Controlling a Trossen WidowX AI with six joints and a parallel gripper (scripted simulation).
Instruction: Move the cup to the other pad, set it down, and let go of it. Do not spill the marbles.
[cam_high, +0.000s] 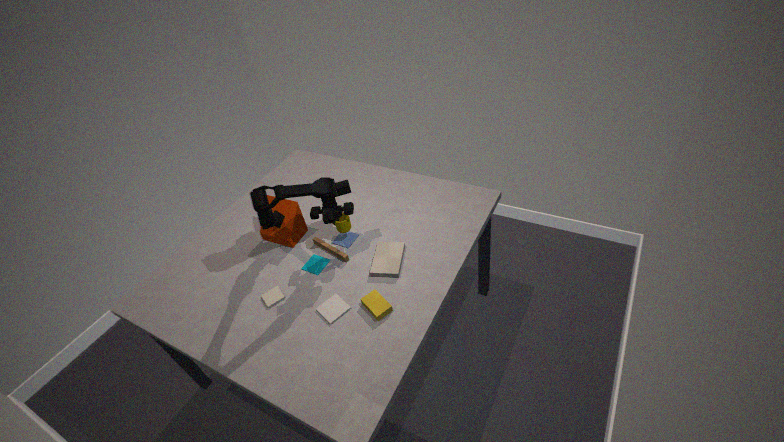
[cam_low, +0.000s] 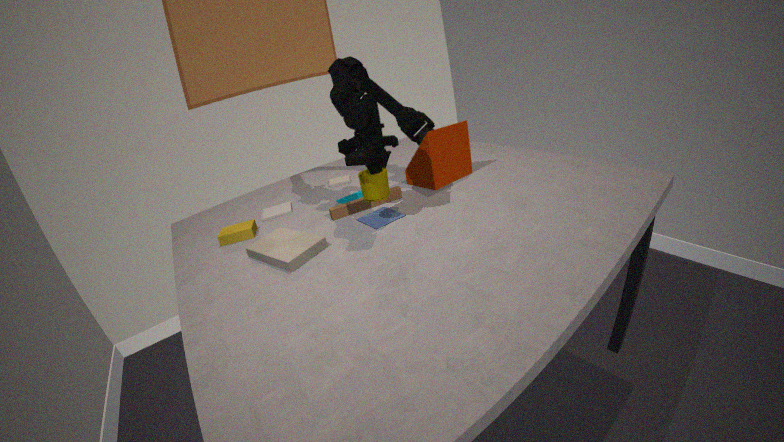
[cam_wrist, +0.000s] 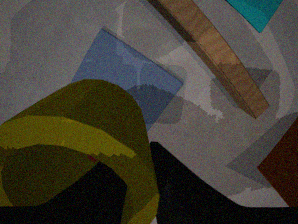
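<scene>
My gripper tip is now 1 cm short of the teal pad, 18 cm to the left of it and 10 cm above it. The rest, counted from my gripper tip: blue pad 2 cm ahead, 1 cm to the left, 10 cm below; yellow-olive cup 2 cm ahead, 2 cm to the left; wooden bar 1 cm ahead, 8 cm to the right, 8 cm below.
</scene>
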